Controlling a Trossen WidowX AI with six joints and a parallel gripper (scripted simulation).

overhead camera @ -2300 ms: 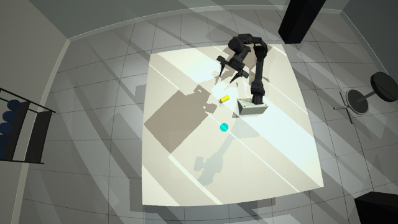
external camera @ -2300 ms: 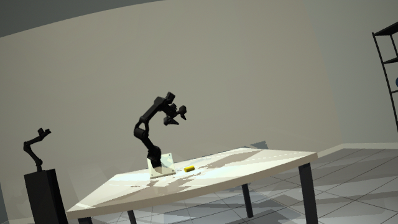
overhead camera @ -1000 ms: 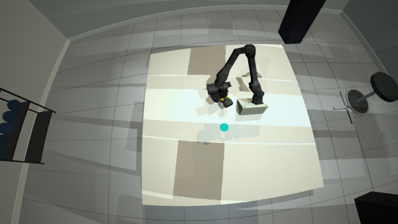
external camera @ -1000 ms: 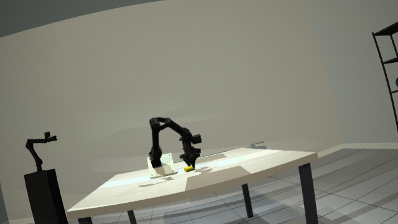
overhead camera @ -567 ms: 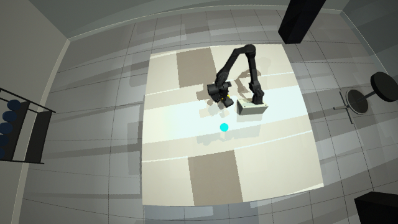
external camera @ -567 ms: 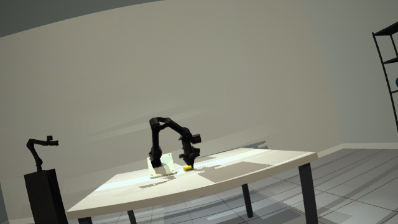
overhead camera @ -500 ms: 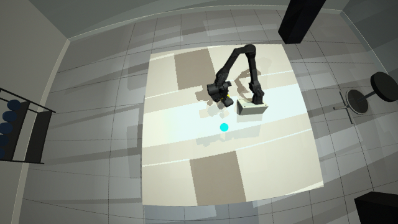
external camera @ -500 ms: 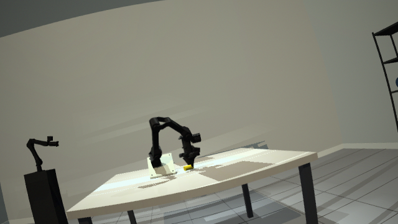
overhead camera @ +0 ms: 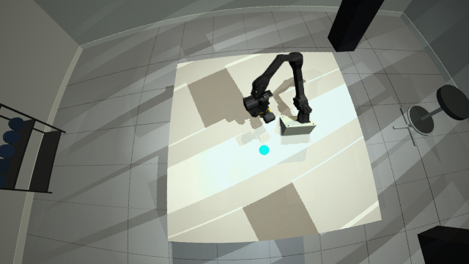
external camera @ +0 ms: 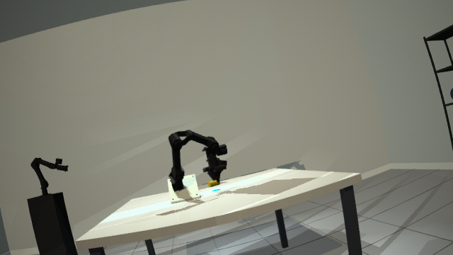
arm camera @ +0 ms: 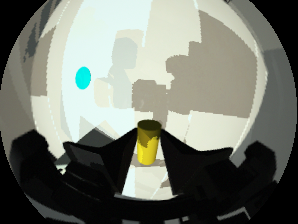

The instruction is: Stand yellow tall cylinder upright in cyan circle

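My gripper tip is now 20 cm to the right of the cyan circle, 7 cm above it and 2 cm short of it. Also, from my gripper tip: yellow tall cylinder 2 cm behind, 1 cm to the right.
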